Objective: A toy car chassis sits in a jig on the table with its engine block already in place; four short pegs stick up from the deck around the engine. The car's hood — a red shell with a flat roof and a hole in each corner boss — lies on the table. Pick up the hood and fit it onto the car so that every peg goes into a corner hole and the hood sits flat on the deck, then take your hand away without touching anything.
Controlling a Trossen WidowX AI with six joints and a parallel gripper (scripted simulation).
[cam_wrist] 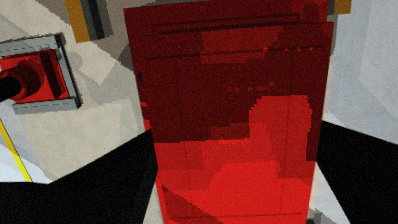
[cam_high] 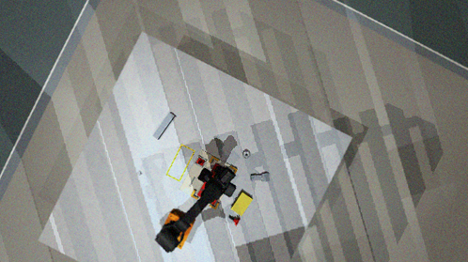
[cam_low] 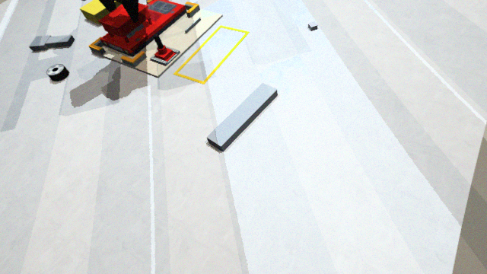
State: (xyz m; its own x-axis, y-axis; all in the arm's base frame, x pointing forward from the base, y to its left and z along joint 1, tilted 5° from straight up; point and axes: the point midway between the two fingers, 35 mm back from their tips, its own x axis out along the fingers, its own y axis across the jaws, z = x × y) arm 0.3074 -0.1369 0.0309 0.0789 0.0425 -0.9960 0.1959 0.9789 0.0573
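The grey engine block is 10 mm to the left of my gripper tip and 30 mm below it. Also, from my gripper tip: small base (50 mm ahead, 120 mm to the left, 20 mm below); then red hood (right at my gripper tip); then yellow block (90 mm behind, 160 mm to the right, 40 mm below).
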